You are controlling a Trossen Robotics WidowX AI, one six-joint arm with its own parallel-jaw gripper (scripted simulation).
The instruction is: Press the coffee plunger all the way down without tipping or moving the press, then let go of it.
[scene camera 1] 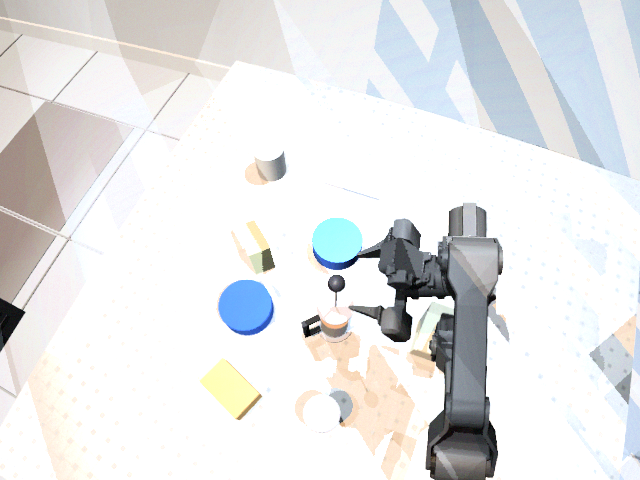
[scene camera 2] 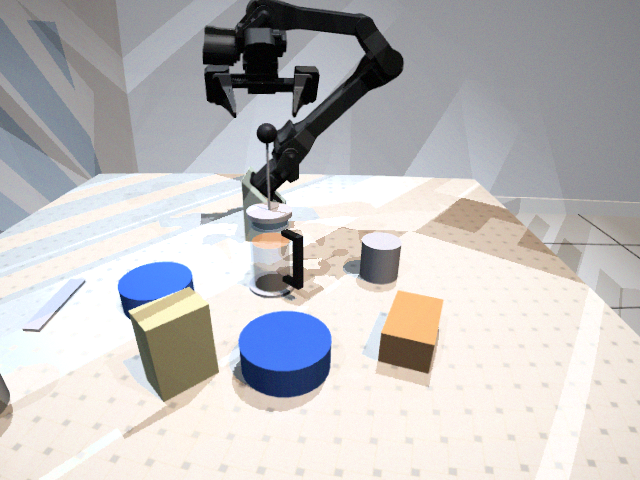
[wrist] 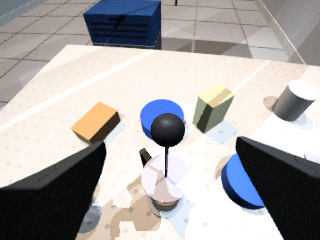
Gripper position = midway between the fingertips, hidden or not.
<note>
The gripper (scene camera 1: pixel 353 281) is open, holding nothing. Also in view: a glass coffee press (scene camera 2: pixel 273 246), an orange box (scene camera 2: pixel 408 337), a flat grey strip (scene camera 2: pixel 49 310), a grey cylinder (scene camera 2: pixel 380 254) and a pale yellow box (scene camera 2: pixel 174 335).
The glass coffee press shows as well in scene camera 1 (scene camera 1: pixel 334 324) and in the wrist view (wrist: pixel 166 179). The orange box is seen too in scene camera 1 (scene camera 1: pixel 237 396) and in the wrist view (wrist: pixel 99 121). The pale yellow box shows as well in scene camera 1 (scene camera 1: pixel 255 243) and in the wrist view (wrist: pixel 211 107).
</note>
